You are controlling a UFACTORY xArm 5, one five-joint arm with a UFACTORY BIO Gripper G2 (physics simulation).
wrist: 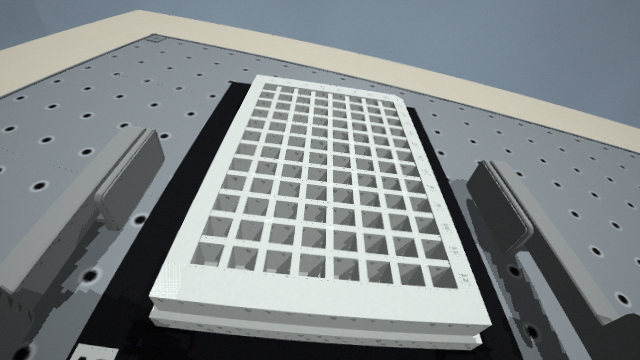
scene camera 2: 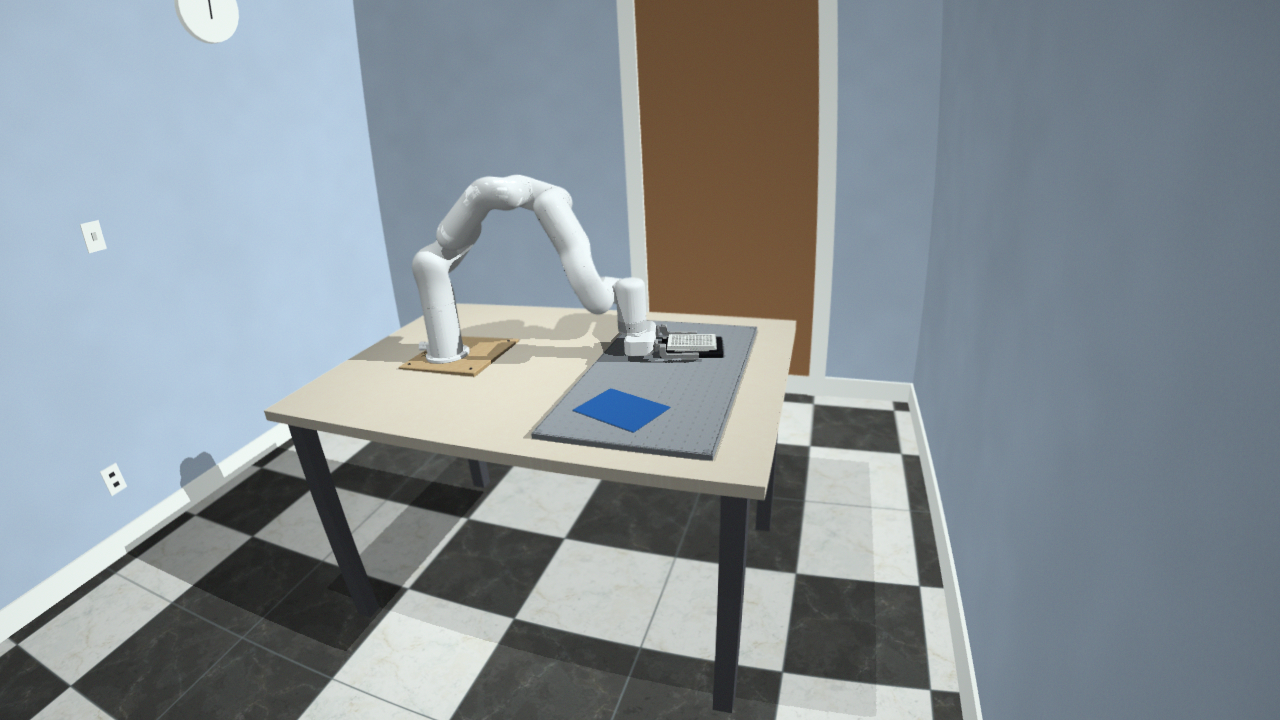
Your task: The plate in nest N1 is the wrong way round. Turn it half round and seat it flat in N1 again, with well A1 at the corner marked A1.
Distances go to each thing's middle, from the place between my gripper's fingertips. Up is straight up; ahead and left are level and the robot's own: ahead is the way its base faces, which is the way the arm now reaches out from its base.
My hand is 2 cm past the white well plate [scene camera 2: 688, 342] and 1 cm below it. Round my hand: blue square sheet [scene camera 2: 623, 410] 14 cm behind, 35 cm to the right, 1 cm below; then black nest [wrist: 109, 324] 2 cm behind.
